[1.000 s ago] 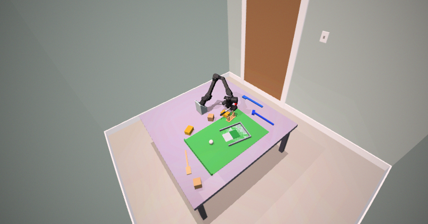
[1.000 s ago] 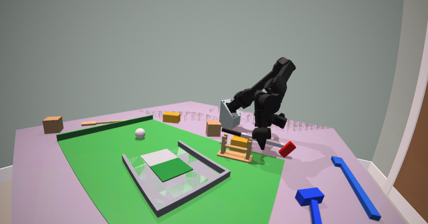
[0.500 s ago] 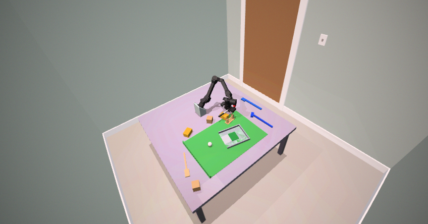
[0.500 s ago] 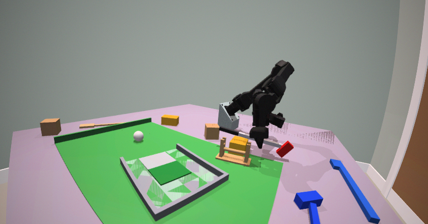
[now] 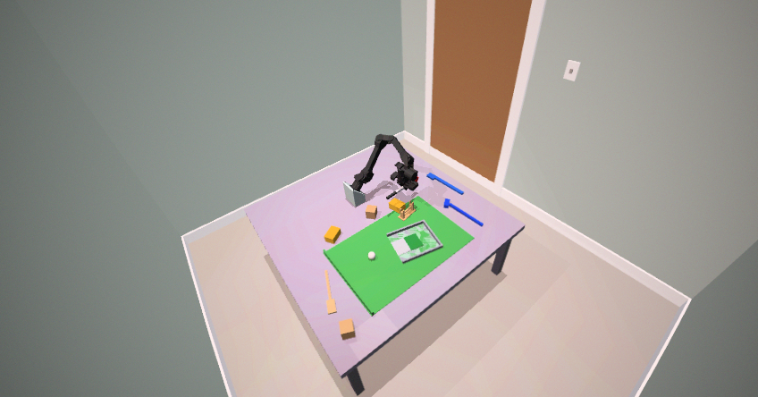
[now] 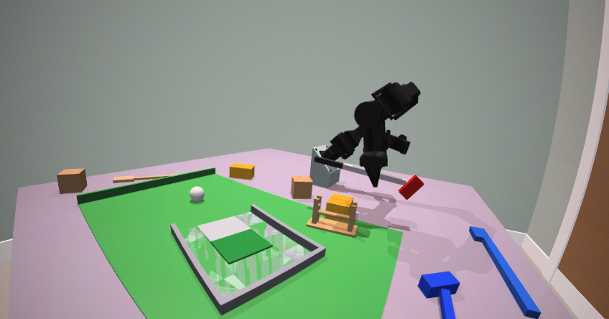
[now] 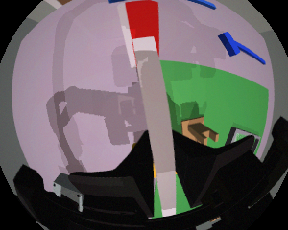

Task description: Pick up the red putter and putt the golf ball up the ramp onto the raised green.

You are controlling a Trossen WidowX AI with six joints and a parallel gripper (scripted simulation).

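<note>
Right now my gripper tip is 41 cm to the left of the white golf ball, 27 cm short of it and 8 cm above it. From my gripper tip the other things lie so: blue mallet (29 cm ahead, 22 cm to the left, 9 cm below); red putter (3 cm above, 2 cm to the right); wooden stand (10 cm ahead, 7 cm below, 6 cm to the right).
</note>
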